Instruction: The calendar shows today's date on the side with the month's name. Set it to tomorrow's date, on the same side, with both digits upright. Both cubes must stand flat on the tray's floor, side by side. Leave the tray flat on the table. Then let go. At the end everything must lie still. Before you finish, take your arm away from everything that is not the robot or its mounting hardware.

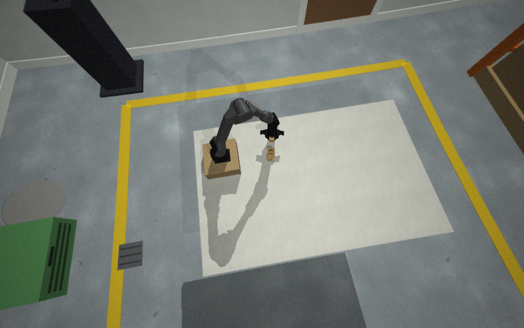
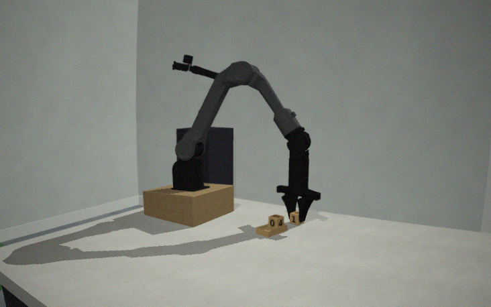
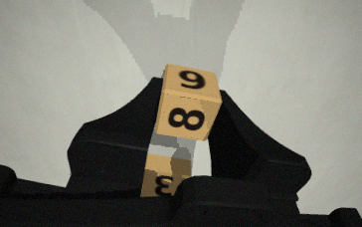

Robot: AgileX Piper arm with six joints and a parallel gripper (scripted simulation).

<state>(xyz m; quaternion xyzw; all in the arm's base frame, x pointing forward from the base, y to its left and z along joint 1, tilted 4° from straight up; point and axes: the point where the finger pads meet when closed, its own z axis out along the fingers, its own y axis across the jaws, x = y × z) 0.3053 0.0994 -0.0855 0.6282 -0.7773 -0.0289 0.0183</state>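
My gripper is now 3 cm past the wooden tray, 11 cm to the left of it and 1 cm above it. Round my hand: wooden number cube right at my hand.
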